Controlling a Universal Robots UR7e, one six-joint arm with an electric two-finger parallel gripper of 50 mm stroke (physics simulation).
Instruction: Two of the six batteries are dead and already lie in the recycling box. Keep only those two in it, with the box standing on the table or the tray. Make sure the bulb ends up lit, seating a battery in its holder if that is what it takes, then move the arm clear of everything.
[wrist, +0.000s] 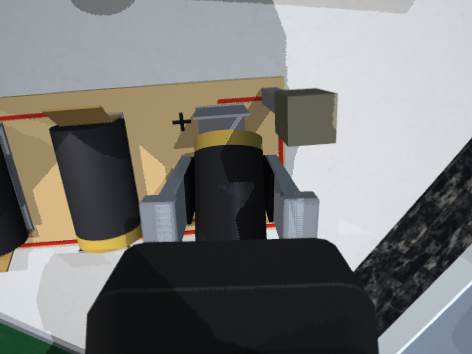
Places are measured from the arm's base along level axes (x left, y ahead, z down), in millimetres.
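Where they show: gripper, fingertip midpoint: (229, 176).
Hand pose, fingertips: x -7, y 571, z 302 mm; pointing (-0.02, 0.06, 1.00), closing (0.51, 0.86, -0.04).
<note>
Things, the pixels of their top centre, and the offset from my fingertips. "pt": a spot on its surface instead.
- black battery, top centre: (233, 231) dx -7, dy +4, dz -44 mm
- tan wiring board, surface spot: (160, 95) pt dx +17, dy -50, dz +18 mm
- holder, surface spot: (221, 112) pt dx +27, dy -20, dz -6 mm
- second battery, top centre: (88, 196) dx -35, dy -56, dz -18 mm
- third battery, surface spot: (9, 210) pt dx -70, dy -92, dz -4 mm
- olive-grey block, surface spot: (306, 119) pt dx +45, dy -2, dz -64 mm
- black plus mark, surface spot: (181, 121) pt dx +10, dy -35, dz +18 mm
- green surface, surface spot: (20, 340) pt dx -181, dy -65, dz +19 mm
My gripper (229, 176) is shut on a black battery (230, 210) with a gold band at its far end. The battery is over the right end of the tan wiring board (160, 95), its gold end close to the grey end plate of a holder (221, 112). Whether it touches the holder, and how high it is, I cannot tell. A second battery (97, 185) lies in the middle bay, gold end nearest me. Part of a third battery (9, 210) shows at the left edge. No lit bulb shows, and the recycling box cannot be identified for certain.
An olive-grey block (306, 119) stands at the board's right end, close to the right finger. A black plus mark (181, 121) is beside the holder. A green surface (20, 340) shows at lower left. A dark marbled strip (425, 220) runs along the right.
</note>
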